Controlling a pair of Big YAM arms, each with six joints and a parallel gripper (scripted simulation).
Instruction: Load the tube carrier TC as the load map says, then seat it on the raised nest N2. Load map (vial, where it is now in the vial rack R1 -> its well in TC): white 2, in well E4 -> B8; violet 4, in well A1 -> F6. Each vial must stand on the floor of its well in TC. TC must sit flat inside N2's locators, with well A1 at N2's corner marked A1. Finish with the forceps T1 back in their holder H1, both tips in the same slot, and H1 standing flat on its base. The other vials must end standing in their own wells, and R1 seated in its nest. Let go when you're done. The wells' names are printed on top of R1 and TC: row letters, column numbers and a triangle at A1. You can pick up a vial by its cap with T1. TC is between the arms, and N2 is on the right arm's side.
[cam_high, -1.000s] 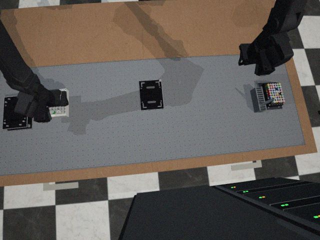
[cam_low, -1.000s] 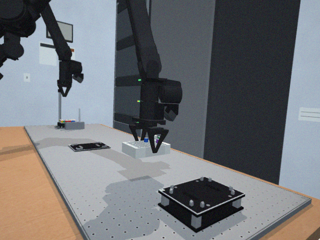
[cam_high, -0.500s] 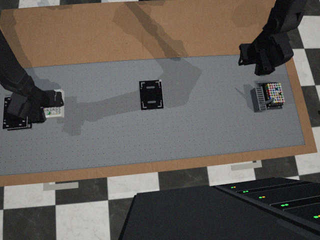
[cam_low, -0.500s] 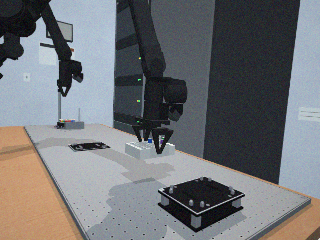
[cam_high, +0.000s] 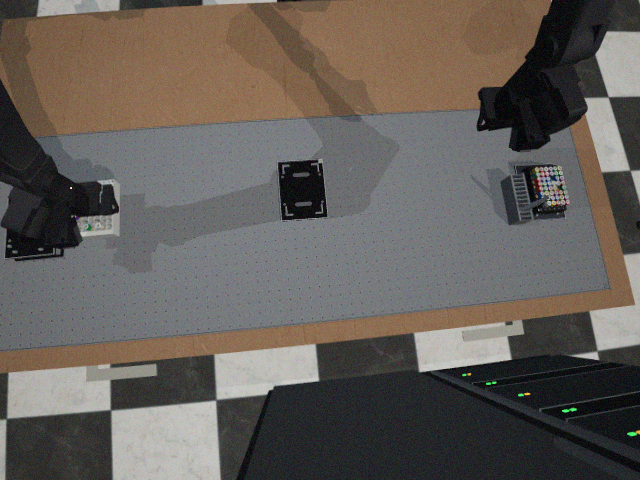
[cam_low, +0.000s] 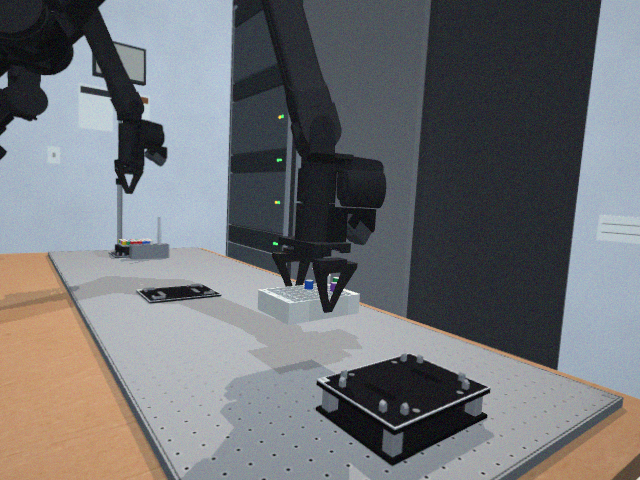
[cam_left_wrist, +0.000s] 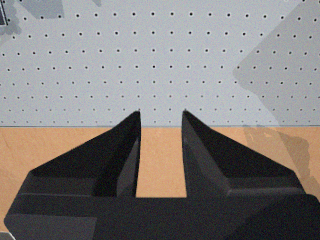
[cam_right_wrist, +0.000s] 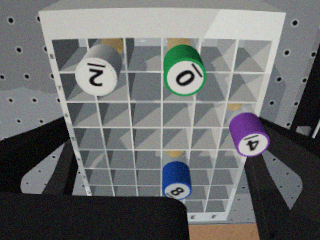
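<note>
Right now the raised nest N2 is 190 mm to the right of my right hand and 60 mm below it. Also, from my right hand: grey holder H1: 1040 mm to the left, 80 mm below, 20 mm ahead; then tube carrier TC: right at my right hand.
</note>
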